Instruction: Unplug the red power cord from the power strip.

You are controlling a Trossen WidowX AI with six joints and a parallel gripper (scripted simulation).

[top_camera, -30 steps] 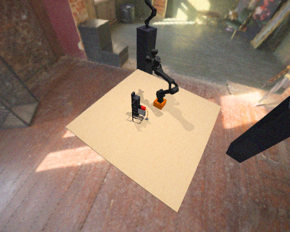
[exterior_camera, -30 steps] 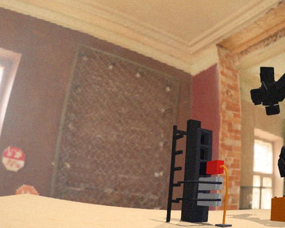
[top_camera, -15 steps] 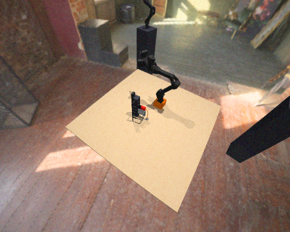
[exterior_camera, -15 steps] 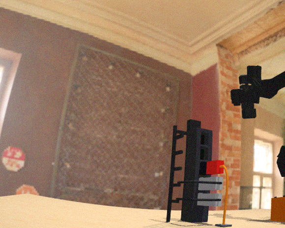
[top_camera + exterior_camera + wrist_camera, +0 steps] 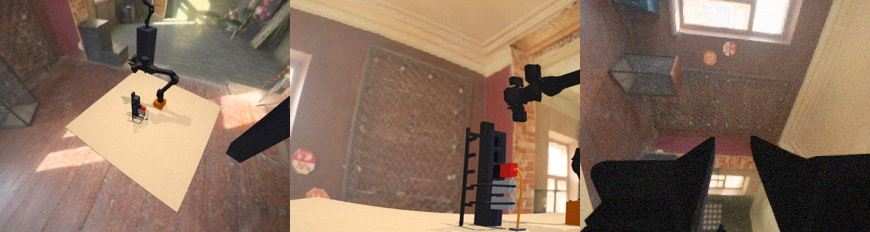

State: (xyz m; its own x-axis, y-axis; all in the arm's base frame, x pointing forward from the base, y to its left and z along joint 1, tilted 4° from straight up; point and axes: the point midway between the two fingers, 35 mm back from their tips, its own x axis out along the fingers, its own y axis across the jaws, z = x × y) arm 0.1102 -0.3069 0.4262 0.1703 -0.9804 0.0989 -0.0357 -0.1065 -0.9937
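Right now the red plug is 320 mm to the left of my gripper tip, 320 mm below it and 140 mm ahead of it. Also, from my gripper tip: thin black rack: 340 mm below, 280 mm to the left, 240 mm ahead.
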